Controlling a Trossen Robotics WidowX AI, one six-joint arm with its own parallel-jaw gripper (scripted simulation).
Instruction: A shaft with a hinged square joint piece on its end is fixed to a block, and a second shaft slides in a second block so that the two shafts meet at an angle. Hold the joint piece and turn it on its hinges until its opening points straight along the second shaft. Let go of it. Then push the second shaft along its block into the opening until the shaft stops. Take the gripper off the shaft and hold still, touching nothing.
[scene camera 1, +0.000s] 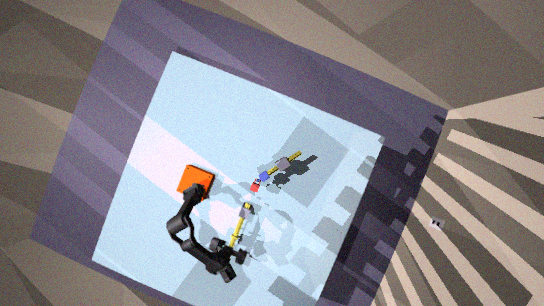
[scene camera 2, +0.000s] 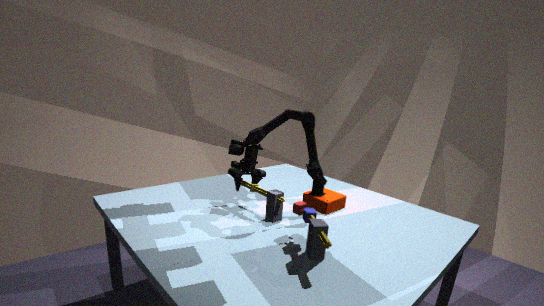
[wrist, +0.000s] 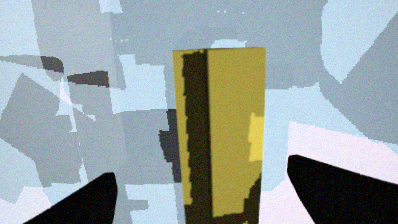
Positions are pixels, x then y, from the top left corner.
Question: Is the gripper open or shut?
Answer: Open.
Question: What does the gripper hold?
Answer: Nothing.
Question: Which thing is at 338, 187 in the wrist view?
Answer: The gripper.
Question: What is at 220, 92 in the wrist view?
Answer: A shaft.
